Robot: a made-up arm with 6 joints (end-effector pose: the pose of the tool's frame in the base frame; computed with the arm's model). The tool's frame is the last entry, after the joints. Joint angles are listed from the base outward.
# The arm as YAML. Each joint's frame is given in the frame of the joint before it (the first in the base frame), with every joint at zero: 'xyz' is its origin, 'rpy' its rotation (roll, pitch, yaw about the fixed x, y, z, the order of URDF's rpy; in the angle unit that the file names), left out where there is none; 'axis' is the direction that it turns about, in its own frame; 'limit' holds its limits. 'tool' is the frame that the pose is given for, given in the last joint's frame.
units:
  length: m
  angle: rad
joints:
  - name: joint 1
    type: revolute
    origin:
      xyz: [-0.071, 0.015, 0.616]
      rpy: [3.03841, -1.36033, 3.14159]
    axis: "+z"
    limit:
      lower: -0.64
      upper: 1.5
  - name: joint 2
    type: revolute
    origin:
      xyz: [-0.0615, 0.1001, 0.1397]
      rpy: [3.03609, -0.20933, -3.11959]
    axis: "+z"
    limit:
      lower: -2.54
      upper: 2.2
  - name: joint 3
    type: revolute
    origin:
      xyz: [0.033, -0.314, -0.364]
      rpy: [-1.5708, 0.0, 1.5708]
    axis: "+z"
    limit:
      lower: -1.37
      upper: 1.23
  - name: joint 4
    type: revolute
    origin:
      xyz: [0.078, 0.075, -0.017]
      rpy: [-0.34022, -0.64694, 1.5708]
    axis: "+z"
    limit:
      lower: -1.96
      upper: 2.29
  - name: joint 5
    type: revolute
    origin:
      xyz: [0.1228, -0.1, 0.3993]
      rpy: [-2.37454, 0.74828, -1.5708]
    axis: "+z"
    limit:
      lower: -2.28
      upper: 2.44
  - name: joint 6
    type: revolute
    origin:
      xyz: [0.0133, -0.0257, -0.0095]
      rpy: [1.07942, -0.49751, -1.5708]
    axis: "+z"
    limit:
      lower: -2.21
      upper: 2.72
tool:
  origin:
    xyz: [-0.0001, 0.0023, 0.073]
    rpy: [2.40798, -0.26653, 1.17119]
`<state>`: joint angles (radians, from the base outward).
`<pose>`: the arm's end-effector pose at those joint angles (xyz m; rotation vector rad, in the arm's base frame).
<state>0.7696 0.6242 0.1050 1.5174 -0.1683 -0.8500</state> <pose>-0.5045 -0.3491 0.8084 0.4705 -0.1158 -1.6977</pose>
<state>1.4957 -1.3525 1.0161 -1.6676 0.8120 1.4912</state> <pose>-0.4093 0.1604 0.2308 -0.5520 -0.0623 1.3259</pose>
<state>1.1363 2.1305 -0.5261 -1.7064 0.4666 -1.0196</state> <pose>-0.3675 -0.3719 0.2739 2.9122 0.1736 0.9255</pose>
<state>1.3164 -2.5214 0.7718 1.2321 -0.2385 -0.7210</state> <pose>-0.3191 0.1642 -0.0024 2.7170 1.1757 -0.3185</pose>
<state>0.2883 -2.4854 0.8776 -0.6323 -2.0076 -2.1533</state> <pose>-0.5094 0.3911 0.3230 2.2459 0.0684 0.9303</pose>
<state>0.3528 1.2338 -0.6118 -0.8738 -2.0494 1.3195</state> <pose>-0.4090 -0.2863 0.4040 0.6165 -0.1812 0.7568</pose>
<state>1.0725 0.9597 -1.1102 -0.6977 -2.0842 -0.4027</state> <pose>-0.5027 -0.2774 0.7674 -0.4792 -0.9050 1.5801</pose>
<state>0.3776 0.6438 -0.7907 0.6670 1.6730 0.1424</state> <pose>-0.6330 -0.3033 0.7752 -0.3398 2.3054 1.0320</pose>
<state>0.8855 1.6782 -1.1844 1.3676 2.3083 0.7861</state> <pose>-0.7919 -0.3071 0.4174 -0.3185 2.3647 0.2582</pose>
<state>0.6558 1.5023 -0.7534 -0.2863 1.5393 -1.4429</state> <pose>-0.4851 -0.3729 0.5063 2.4210 0.8407 1.3378</pose>
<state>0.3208 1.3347 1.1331 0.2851 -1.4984 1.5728</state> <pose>-0.5345 -0.2746 0.4316 -0.4831 -2.0462 2.0539</pose>
